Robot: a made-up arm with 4 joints. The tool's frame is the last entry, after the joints. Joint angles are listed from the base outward.
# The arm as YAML. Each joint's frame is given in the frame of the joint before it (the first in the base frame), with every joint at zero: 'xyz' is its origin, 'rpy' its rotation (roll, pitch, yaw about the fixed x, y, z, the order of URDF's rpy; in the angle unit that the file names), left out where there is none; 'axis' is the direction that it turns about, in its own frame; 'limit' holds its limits. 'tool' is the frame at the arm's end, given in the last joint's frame.
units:
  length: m
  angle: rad
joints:
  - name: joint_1
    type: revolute
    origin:
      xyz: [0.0, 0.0, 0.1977]
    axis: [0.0, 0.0, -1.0]
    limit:
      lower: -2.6
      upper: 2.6
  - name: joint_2
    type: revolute
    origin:
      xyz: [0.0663, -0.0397, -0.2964]
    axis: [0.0, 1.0, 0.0]
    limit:
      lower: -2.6
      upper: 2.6
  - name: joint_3
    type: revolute
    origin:
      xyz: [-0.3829, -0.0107, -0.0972]
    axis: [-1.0, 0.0, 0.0]
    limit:
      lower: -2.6
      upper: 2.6
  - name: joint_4
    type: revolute
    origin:
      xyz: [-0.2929, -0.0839, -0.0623]
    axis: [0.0, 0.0, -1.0]
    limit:
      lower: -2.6
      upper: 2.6
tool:
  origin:
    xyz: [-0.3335, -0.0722, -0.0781]
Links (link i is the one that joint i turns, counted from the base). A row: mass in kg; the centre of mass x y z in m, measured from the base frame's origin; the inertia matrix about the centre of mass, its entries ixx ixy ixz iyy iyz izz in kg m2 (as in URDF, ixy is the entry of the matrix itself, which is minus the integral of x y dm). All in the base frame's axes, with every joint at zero. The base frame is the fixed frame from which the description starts. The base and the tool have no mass.
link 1: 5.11; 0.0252 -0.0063 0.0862; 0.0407 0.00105 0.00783 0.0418 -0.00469 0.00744
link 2: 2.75; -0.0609 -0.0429 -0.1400; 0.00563 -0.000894 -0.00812 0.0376 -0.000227 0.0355
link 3: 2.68; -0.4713 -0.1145 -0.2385; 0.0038 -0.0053 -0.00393 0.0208 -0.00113 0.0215
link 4: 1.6; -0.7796 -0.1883 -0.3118; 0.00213 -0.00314 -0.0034 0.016 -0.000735 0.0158
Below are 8 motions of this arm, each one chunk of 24 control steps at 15 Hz.
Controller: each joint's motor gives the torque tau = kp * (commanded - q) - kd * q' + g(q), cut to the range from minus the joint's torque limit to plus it. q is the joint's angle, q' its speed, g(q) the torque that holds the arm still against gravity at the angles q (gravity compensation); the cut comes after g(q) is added. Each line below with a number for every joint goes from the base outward.
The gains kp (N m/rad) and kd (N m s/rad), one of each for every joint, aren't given. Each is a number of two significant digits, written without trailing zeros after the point. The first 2 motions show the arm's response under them.
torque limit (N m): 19 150 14 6.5
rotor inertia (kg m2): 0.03 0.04 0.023 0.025
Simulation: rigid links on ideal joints. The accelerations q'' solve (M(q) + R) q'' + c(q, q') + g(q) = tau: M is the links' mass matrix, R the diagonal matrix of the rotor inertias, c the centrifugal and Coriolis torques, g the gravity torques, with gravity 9.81 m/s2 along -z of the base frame. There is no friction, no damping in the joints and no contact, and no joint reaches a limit. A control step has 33 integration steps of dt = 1/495 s. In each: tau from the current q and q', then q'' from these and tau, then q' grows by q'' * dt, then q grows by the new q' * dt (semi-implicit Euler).
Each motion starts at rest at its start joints. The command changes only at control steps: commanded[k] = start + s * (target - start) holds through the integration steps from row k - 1 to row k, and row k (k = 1, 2, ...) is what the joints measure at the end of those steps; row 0 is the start. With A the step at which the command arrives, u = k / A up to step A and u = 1 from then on. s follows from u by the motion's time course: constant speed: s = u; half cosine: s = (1 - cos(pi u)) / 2; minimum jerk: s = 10 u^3 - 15 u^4 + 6 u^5; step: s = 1 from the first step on.
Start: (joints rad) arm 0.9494 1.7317 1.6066 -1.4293
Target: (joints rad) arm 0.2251 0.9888 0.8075 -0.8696
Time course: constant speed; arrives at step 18
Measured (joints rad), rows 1 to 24:
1: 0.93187 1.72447 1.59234 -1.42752
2: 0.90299 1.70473 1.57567 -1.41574
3: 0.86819 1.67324 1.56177 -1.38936
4: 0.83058 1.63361 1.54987 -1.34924
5: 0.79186 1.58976 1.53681 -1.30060
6: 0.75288 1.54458 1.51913 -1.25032
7: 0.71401 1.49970 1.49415 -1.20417
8: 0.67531 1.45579 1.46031 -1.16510
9: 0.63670 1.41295 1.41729 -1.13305
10: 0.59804 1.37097 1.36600 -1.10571
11: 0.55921 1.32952 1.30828 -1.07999
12: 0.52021 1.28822 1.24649 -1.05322
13: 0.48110 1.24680 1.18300 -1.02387
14: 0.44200 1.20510 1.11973 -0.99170
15: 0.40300 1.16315 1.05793 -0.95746
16: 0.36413 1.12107 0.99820 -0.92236
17: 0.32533 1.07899 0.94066 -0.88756
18: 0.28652 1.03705 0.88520 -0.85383
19: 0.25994 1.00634 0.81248 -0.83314
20: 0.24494 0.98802 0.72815 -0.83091
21: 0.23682 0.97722 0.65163 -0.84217
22: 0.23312 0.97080 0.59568 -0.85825
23: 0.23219 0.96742 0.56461 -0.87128
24: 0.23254 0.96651 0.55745 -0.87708
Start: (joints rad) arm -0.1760 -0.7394 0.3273 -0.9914
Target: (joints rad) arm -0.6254 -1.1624 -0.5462 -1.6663
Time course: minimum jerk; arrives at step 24
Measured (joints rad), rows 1 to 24:
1: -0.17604 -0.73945 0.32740 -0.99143
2: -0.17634 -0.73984 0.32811 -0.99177
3: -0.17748 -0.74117 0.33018 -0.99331
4: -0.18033 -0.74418 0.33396 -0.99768
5: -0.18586 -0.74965 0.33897 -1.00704
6: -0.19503 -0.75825 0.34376 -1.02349
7: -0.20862 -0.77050 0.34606 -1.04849
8: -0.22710 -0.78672 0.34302 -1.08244
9: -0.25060 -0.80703 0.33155 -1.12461
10: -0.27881 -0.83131 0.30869 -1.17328
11: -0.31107 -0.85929 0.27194 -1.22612
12: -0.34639 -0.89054 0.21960 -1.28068
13: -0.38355 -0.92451 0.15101 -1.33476
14: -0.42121 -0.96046 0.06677 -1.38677
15: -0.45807 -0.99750 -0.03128 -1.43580
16: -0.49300 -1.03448 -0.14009 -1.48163
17: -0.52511 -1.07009 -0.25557 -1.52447
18: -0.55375 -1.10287 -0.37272 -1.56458
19: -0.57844 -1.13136 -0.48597 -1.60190
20: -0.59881 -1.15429 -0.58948 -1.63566
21: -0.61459 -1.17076 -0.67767 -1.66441
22: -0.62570 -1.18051 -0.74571 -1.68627
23: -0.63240 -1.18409 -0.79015 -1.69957
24: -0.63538 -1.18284 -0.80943 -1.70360
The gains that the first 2 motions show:
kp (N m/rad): 72 130 4.1 8.3
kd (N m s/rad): 8.8 15 0.51 0.54
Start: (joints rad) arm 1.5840 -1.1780 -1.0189 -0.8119
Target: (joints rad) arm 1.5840 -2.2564 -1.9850 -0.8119
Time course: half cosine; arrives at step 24
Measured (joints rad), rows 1 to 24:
1: 1.58425 -1.17863 -1.01899 -0.81083
2: 1.58501 -1.18176 -1.01952 -0.80632
3: 1.58619 -1.18980 -1.02140 -0.79697
4: 1.58757 -1.20489 -1.02629 -0.78390
5: 1.58891 -1.22846 -1.03639 -0.77002
6: 1.59005 -1.26125 -1.05400 -0.75852
7: 1.59089 -1.30335 -1.08103 -0.75162
8: 1.59138 -1.35434 -1.11862 -0.75008
9: 1.59146 -1.41332 -1.16684 -0.75342
10: 1.59112 -1.47899 -1.22472 -0.76052
11: 1.59029 -1.54976 -1.29023 -0.77015
12: 1.58898 -1.62381 -1.36064 -0.78121
13: 1.58722 -1.69929 -1.43283 -0.79278
14: 1.58515 -1.77441 -1.50387 -0.80401
15: 1.58298 -1.84760 -1.57140 -0.81410
16: 1.58091 -1.91755 -1.63382 -0.82244
17: 1.57914 -1.98321 -1.69021 -0.82878
18: 1.57779 -2.04372 -1.74010 -0.83326
19: 1.57690 -2.09836 -1.78323 -0.83639
20: 1.57642 -2.14645 -1.81936 -0.83879
21: 1.57631 -2.18737 -1.84827 -0.84100
22: 1.57646 -2.22054 -1.86976 -0.84335
23: 1.57678 -2.24547 -1.88371 -0.84590
24: 1.57719 -2.26172 -1.89014 -0.84852

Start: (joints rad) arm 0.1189 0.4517 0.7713 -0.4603
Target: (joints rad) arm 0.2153 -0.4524 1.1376 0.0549
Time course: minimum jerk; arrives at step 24
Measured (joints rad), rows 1 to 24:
1: 0.11888 0.45155 0.77172 -0.46026
2: 0.11875 0.45042 0.77481 -0.45997
3: 0.11841 0.44676 0.78414 -0.45895
4: 0.11790 0.43880 0.80266 -0.45655
5: 0.11740 0.42492 0.83156 -0.45199
6: 0.11723 0.40389 0.86994 -0.44439
7: 0.11787 0.37488 0.91511 -0.43272
8: 0.11987 0.33752 0.96329 -0.41581
9: 0.12378 0.29181 1.01022 -0.39236
10: 0.13003 0.23817 1.05195 -0.36118
11: 0.13878 0.17738 1.08527 -0.32162
12: 0.14982 0.11064 1.10803 -0.27391
13: 0.16264 0.03952 1.11923 -0.21940
14: 0.17642 -0.03407 1.11893 -0.16046
15: 0.19013 -0.10796 1.10803 -0.10011
16: 0.20264 -0.17984 1.08806 -0.04155
17: 0.21287 -0.24743 1.06107 0.01220
18: 0.21994 -0.30861 1.02950 0.05854
19: 0.22341 -0.36167 0.99624 0.09540
20: 0.22345 -0.40535 0.96445 0.12143
21: 0.22082 -0.43897 0.93746 0.13618
22: 0.21666 -0.46245 0.91841 0.14031
23: 0.21218 -0.47634 0.91006 0.13542
24: 0.20832 -0.48199 0.91477 0.12376

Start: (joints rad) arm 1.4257 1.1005 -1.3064 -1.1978
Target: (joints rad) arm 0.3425 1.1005 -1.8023 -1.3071
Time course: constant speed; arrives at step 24
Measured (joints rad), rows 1 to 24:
1: 1.41282 1.09945 -1.32952 -1.19748
2: 1.38683 1.09820 -1.37123 -1.19979
3: 1.35284 1.09758 -1.41743 -1.20571
4: 1.31395 1.09778 -1.45950 -1.21362
5: 1.27186 1.09857 -1.49328 -1.22117
6: 1.22760 1.09955 -1.51741 -1.22668
7: 1.18188 1.10036 -1.53224 -1.22973
8: 1.13522 1.10078 -1.53918 -1.23105
9: 1.08799 1.10073 -1.54025 -1.23192
10: 1.04047 1.10025 -1.53768 -1.23358
11: 0.99287 1.09948 -1.53368 -1.23676
12: 0.94533 1.09855 -1.53025 -1.24157
13: 0.89801 1.09764 -1.52905 -1.24759
14: 0.85100 1.09686 -1.53131 -1.25419
15: 0.80440 1.09629 -1.53785 -1.26071
16: 0.75824 1.09597 -1.54909 -1.26674
17: 0.71256 1.09590 -1.56504 -1.27210
18: 0.66731 1.09605 -1.58538 -1.27686
19: 0.62247 1.09635 -1.60955 -1.28124
20: 0.57795 1.09676 -1.63675 -1.28548
21: 0.53366 1.09722 -1.66609 -1.28975
22: 0.48951 1.09769 -1.69663 -1.29417
23: 0.44539 1.09814 -1.72746 -1.29873
24: 0.40121 1.09856 -1.75778 -1.30337

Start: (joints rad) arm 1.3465 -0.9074 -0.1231 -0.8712
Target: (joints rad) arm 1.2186 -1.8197 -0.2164 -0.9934
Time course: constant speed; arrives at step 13
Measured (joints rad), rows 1 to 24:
1: 1.35178 -0.92161 -0.09630 -0.86294
2: 1.35405 -0.95616 -0.03679 -0.84635
3: 1.35026 -1.00755 0.03741 -0.83785
4: 1.34199 -1.07004 0.10334 -0.84871
5: 1.33159 -1.13880 0.14409 -0.87575
6: 1.32045 -1.21093 0.15348 -0.90653
7: 1.30904 -1.28501 0.13338 -0.92933
8: 1.29740 -1.36026 0.08945 -0.93892
9: 1.28538 -1.43614 0.02869 -0.93704
10: 1.27273 -1.51216 -0.04175 -0.92975
11: 1.25935 -1.58794 -0.11517 -0.92387
12: 1.24532 -1.66316 -0.18579 -0.92414
13: 1.23095 -1.73759 -0.24901 -0.93203
14: 1.21957 -1.79902 -0.32706 -0.95771
15: 1.21006 -1.83964 -0.41823 -0.99937
16: 1.20057 -1.86175 -0.50103 -1.04061
17: 1.19119 -1.86955 -0.56126 -1.06606
18: 1.18337 -1.86733 -0.59395 -1.06830
19: 1.17865 -1.85924 -0.59899 -1.04913
20: 1.17782 -1.84884 -0.57821 -1.01718
21: 1.18081 -1.83872 -0.53478 -0.98396
22: 1.18697 -1.83038 -0.47345 -0.95967
23: 1.19541 -1.82442 -0.40050 -0.95011
24: 1.20511 -1.82065 -0.32301 -0.95552

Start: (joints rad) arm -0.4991 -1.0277 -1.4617 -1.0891
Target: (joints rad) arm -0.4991 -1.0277 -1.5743 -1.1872
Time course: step
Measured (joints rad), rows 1 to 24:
1: -0.49931 -1.02686 -1.46691 -1.10797
2: -0.49921 -1.02606 -1.48115 -1.14661
3: -0.49898 -1.02657 -1.50188 -1.18439
4: -0.49878 -1.02817 -1.52594 -1.20963
5: -0.49868 -1.02993 -1.55012 -1.21930
6: -0.49870 -1.03100 -1.57167 -1.21625
7: -0.49881 -1.03097 -1.58882 -1.20600
8: -0.49899 -1.02993 -1.60090 -1.19405
9: -0.49919 -1.02833 -1.60814 -1.18428
10: -0.49935 -1.02669 -1.61127 -1.17853
11: -0.49945 -1.02547 -1.61114 -1.17686
12: -0.49947 -1.02487 -1.60851 -1.17824
13: -0.49943 -1.02492 -1.60399 -1.18126
14: -0.49935 -1.02546 -1.59811 -1.18461
15: -0.49925 -1.02626 -1.59136 -1.18739
16: -0.49916 -1.02710 -1.58425 -1.18915
17: -0.49909 -1.02781 -1.57731 -1.18986
18: -0.49904 -1.02832 -1.57103 -1.18974
19: -0.49901 -1.02859 -1.56584 -1.18914
20: -0.49900 -1.02868 -1.56207 -1.18837
21: -0.49900 -1.02862 -1.55985 -1.18768
22: -0.49901 -1.02848 -1.55919 -1.18719
23: -0.49902 -1.02832 -1.55993 -1.18694
24: -0.49903 -1.02815 -1.56181 -1.18688

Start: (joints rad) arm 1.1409 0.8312 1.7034 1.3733
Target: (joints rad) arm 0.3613 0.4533 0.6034 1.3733
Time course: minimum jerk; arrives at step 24
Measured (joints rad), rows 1 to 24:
1: 1.14081 0.83116 1.70338 1.37321
2: 1.14010 0.83079 1.70310 1.37254
3: 1.13752 0.82952 1.70178 1.37048
4: 1.13137 0.82657 1.69783 1.36646
5: 1.11993 0.82119 1.68900 1.36057
6: 1.10181 0.81269 1.67267 1.35361
7: 1.07618 0.80061 1.64625 1.34674
8: 1.04285 0.78464 1.60760 1.34116
9: 1.00212 0.76475 1.55527 1.33782
10: 0.95471 0.74113 1.48884 1.33730
11: 0.90165 0.71419 1.40904 1.33975
12: 0.84419 0.68457 1.31785 1.34497
13: 0.78374 0.65306 1.21848 1.35244
14: 0.72190 0.62063 1.11513 1.36130
15: 0.66039 0.58835 1.01259 1.37045
16: 0.60096 0.55739 0.91572 1.37866
17: 0.54530 0.52890 0.82891 1.38484
18: 0.49488 0.50389 0.75553 1.38826
19: 0.45091 0.48310 0.69765 1.38873
20: 0.41425 0.46695 0.65590 1.38664
21: 0.38539 0.45548 0.62952 1.38282
22: 0.36442 0.44841 0.61655 1.37831
23: 0.35099 0.44519 0.61405 1.37400
24: 0.34423 0.44500 0.61830 1.37048

